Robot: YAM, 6 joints.
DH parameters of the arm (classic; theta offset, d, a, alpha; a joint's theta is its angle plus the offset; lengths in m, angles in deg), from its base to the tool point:
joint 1: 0 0.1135 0.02 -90
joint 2: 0 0 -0.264 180
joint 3: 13.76 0 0.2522 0
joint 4: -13.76 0 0.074 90
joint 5: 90 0 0 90
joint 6: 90 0.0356 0 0
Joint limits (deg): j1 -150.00..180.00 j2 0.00..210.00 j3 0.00..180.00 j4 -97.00..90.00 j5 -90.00..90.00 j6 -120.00..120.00
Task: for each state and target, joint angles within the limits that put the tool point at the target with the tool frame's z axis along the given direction. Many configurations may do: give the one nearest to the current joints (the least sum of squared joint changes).
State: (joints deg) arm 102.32 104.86 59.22 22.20 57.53 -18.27
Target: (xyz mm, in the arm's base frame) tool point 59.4 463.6 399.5 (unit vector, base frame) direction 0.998 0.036 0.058
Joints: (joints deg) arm 87.04 119.35 108.53 44.38 83.98 -18.27
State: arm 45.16 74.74 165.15 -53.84 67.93 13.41
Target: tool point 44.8 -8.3 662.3 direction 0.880 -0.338 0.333
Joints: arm 15.51 75.02 152.51 -53.77 34.13 13.41
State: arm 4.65 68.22 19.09 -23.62 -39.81 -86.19
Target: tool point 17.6 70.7 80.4 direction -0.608 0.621 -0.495
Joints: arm 51.08 43.45 0.10 -35.10 -59.66 -86.19
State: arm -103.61 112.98 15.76 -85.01 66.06 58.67
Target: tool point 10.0 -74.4 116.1 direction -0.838 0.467 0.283
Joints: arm -66.37 123.94 20.49 -96.87 35.48 58.67
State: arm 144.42 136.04 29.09 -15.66 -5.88 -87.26
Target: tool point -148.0 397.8 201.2 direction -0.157 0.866 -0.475
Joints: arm 111.21 108.13 68.35 10.98 9.61 -87.26
